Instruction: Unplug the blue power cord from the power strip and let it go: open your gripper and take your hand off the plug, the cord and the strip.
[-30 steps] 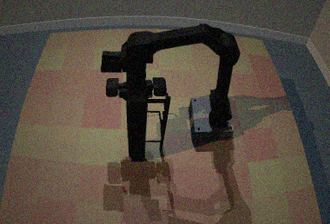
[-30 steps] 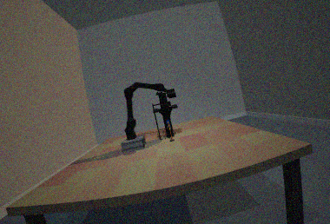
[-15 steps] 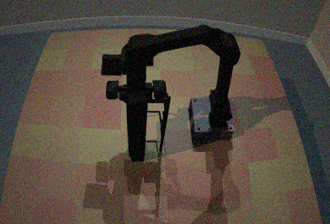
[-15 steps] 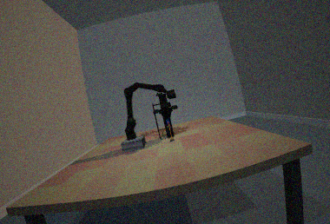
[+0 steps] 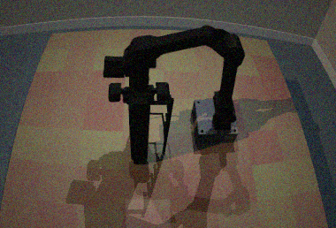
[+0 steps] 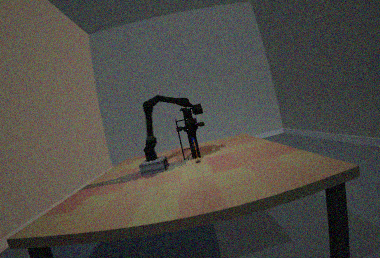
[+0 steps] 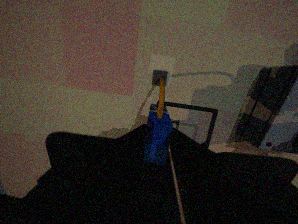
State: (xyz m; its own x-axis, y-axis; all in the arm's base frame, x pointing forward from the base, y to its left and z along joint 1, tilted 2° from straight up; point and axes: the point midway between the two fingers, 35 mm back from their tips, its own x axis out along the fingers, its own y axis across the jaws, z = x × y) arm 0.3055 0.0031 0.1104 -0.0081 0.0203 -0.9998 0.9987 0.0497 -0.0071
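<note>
The blue plug lies 30 mm to the left of my gripper tip. Round my gripper tip: black upright block: 130 mm to the left, 20 mm above, 10 mm behind.
</note>
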